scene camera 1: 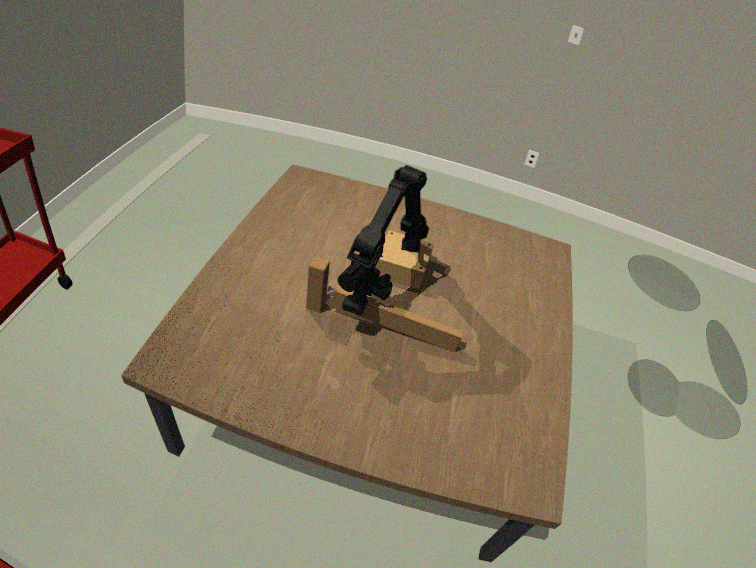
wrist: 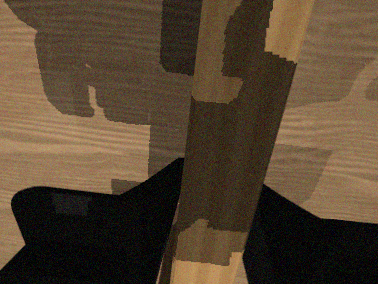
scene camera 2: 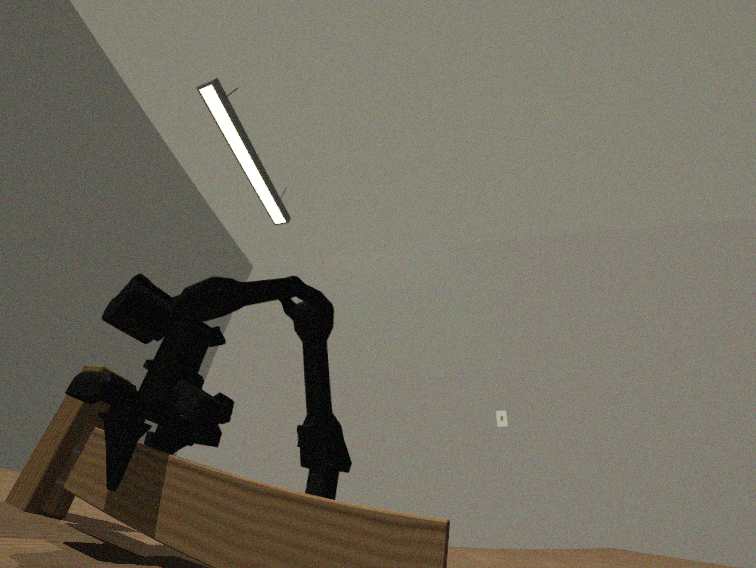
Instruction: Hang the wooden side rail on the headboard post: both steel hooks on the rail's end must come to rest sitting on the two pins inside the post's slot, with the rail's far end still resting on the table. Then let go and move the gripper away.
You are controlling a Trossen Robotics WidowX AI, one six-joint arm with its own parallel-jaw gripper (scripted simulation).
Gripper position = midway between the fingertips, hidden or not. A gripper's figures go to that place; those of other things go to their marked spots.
My gripper (scene camera 1: 358, 308): 161 cm from the lens. A wooden side rail (scene camera 1: 403, 321) is 157 cm from the lens. A headboard post (scene camera 1: 319, 268) is 152 cm from the lens.
